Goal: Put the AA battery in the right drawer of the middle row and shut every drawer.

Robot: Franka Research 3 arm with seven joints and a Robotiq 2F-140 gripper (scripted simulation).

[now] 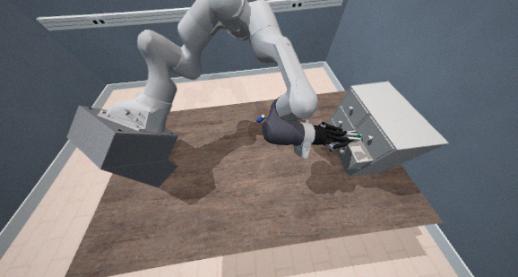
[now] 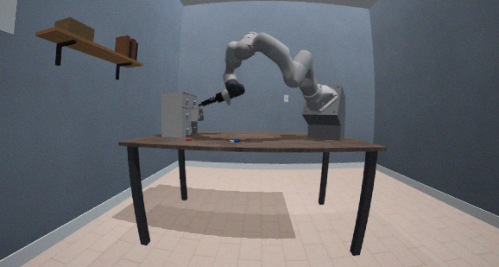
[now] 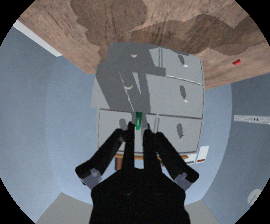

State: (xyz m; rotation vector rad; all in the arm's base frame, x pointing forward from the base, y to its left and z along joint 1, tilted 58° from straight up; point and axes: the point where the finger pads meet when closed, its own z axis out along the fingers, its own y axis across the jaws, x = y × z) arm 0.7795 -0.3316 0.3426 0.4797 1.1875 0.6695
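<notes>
The green AA battery lies 30 mm ahead of my hand, 10 mm to the left of it and 10 mm below it. The rest, counted from my hand: small blue object 420 mm behind, 240 mm to the left, 230 mm below; then small red object 310 mm to the left, 230 mm below, 130 mm behind.
</notes>
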